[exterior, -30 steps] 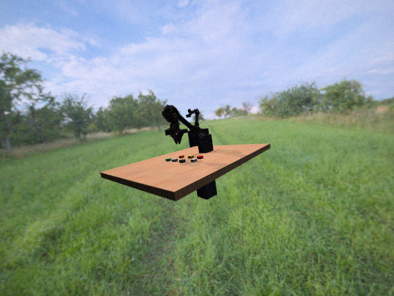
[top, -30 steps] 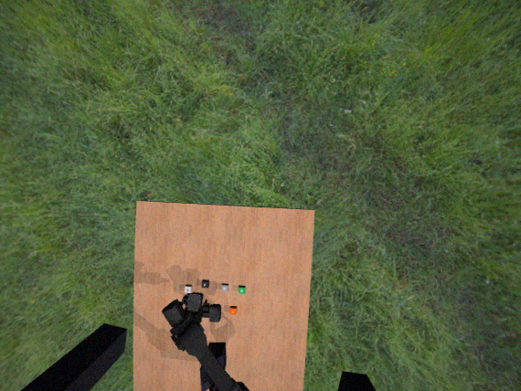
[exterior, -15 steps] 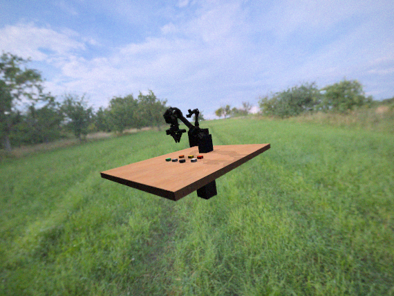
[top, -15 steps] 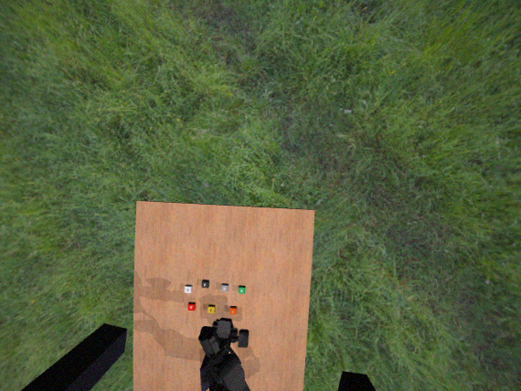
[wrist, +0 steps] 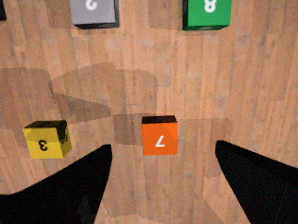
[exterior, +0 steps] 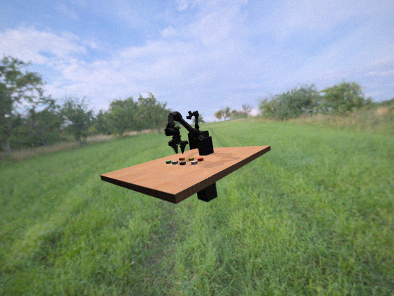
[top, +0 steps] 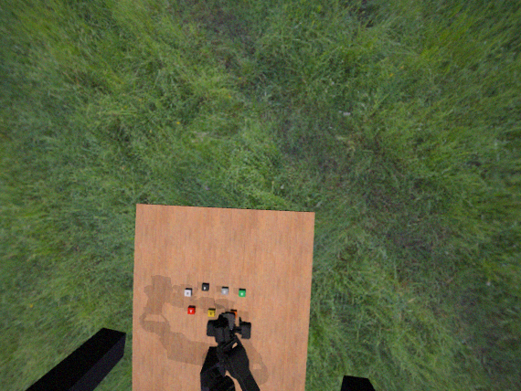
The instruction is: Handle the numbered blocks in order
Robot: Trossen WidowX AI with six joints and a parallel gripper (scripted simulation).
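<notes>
The orange block lies 1 cm behind my gripper tip and 5 cm below it. The rest, counted from my gripper tip: grey block (9 cm ahead, 6 cm to the left, 5 cm below); then yellow block (3 cm behind, 11 cm to the left, 5 cm below); then green block (10 cm ahead, 3 cm to the right, 5 cm below).
</notes>
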